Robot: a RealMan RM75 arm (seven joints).
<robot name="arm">
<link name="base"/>
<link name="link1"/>
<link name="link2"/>
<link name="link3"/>
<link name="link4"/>
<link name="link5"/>
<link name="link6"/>
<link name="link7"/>
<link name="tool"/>
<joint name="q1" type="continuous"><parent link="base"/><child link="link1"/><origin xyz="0 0 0.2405"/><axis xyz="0 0 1"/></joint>
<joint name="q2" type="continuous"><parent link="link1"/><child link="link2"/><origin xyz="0 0 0"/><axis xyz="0 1 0"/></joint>
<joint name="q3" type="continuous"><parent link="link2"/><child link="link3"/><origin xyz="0 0 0.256"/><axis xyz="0 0 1"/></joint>
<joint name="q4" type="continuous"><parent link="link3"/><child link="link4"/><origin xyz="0 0 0"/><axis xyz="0 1 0"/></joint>
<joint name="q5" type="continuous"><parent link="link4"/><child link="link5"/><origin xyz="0 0 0.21"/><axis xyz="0 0 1"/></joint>
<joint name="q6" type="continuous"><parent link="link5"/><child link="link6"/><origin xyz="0 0 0"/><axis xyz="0 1 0"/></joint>
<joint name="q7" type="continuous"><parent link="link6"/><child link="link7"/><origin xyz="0 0 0.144"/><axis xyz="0 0 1"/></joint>
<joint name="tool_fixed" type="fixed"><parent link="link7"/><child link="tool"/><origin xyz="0 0 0"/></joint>
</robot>
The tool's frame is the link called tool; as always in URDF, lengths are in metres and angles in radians. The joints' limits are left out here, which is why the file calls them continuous.
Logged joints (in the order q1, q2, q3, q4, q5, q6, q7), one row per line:
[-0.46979, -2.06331, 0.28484, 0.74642, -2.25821, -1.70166, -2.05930]
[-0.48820, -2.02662, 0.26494, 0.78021, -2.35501, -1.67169, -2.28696]
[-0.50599, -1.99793, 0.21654, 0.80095, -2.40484, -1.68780, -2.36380]
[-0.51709, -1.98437, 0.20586, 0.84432, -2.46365, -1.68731, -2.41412]
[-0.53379, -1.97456, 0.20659, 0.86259, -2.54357, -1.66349, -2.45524]
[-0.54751, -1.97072, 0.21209, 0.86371, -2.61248, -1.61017, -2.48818]
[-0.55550, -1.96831, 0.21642, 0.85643, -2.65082, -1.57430, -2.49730]
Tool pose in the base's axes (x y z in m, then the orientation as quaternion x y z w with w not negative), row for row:
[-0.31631, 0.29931, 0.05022, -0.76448, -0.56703, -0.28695, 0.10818]
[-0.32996, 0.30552, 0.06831, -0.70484, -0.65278, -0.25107, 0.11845]
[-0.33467, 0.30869, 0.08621, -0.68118, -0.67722, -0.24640, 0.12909]
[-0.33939, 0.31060, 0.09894, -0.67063, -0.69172, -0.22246, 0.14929]
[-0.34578, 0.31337, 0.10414, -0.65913, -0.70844, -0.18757, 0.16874]
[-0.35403, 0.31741, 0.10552, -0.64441, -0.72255, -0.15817, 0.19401]
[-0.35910, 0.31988, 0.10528, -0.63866, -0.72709, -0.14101, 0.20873]
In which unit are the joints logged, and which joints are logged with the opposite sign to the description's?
The joints are logged in radians. Opposite sign: q5, q6.
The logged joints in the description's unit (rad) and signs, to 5 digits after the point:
[-0.46979, -2.06331, 0.28484, 0.74642, 2.25821, 1.70166, -2.05930]
[-0.48820, -2.02662, 0.26494, 0.78021, 2.35501, 1.67169, -2.28696]
[-0.50599, -1.99793, 0.21654, 0.80095, 2.40484, 1.68780, -2.36380]
[-0.51709, -1.98437, 0.20586, 0.84432, 2.46365, 1.68731, -2.41412]
[-0.53379, -1.97456, 0.20659, 0.86259, 2.54357, 1.66349, -2.45524]
[-0.54751, -1.97072, 0.21209, 0.86371, 2.61248, 1.61017, -2.48818]
[-0.55550, -1.96831, 0.21642, 0.85643, 2.65082, 1.57430, -2.49730]

